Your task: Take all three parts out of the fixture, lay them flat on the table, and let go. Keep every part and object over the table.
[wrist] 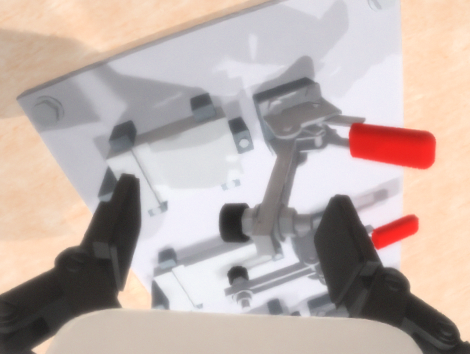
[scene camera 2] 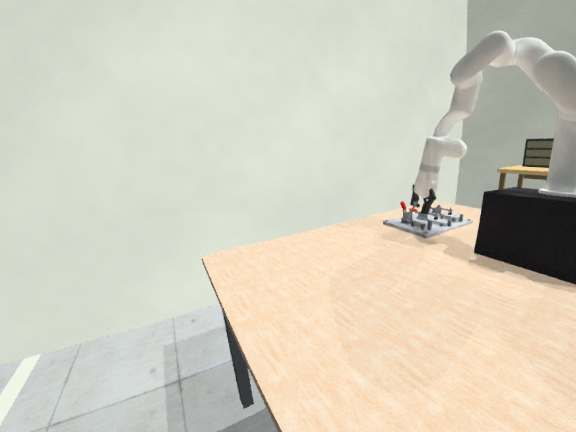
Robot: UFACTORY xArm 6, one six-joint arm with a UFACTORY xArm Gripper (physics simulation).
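Where they show: gripper, fingertip midpoint: (wrist: 234, 208) (scene camera 2: 418, 209); arm's base at its link origin: (scene camera 2: 563, 194).
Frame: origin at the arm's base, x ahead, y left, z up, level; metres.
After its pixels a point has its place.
Note:
The fixture (scene camera 2: 425, 233) (wrist: 370, 65) is a light grey plate at the table's far end. A pale part (wrist: 192, 155) {x 0.429, y 0.076, z -0.157 m} lies among dark locating blocks; a second pale part (wrist: 207, 272) {x 0.384, y -0.021, z -0.167 m} lies below it in the wrist view. The third part cannot be made out. The nearest clamp's red handle (scene camera 2: 403, 205) {x 0.514, y 0.056, z -0.108 m} (wrist: 392, 145) {x 0.515, y 0.057, z -0.105 m} is at the right of the wrist view; its arm (wrist: 274, 195) stands clear of the first part. The second clamp's black tip (wrist: 237, 274) {x 0.404, y -0.029, z -0.160 m} is over the second part. My gripper (scene camera 2: 420, 207) {x 0.440, y 0.063, z -0.111 m} (wrist: 234, 208) {x 0.440, y 0.063, z -0.111 m} is open and empty above the fixture, its fingers either side of the first clamp's arm.
A second, smaller red handle (wrist: 395, 231) {x 0.524, y -0.054, z -0.147 m} is beside the right finger. Bolt heads (wrist: 48, 111) {x 0.372, y 0.135, z -0.177 m} show at the plate's corners. The wooden table (scene camera 2: 350, 310) {x 0.273, y 0.693, z -0.199 m} extends towards the camera. The black robot base block (scene camera 2: 525, 235) {x 0.058, y 0.181, z -0.101 m} stands right of the fixture. The table's far edge runs close behind the fixture.

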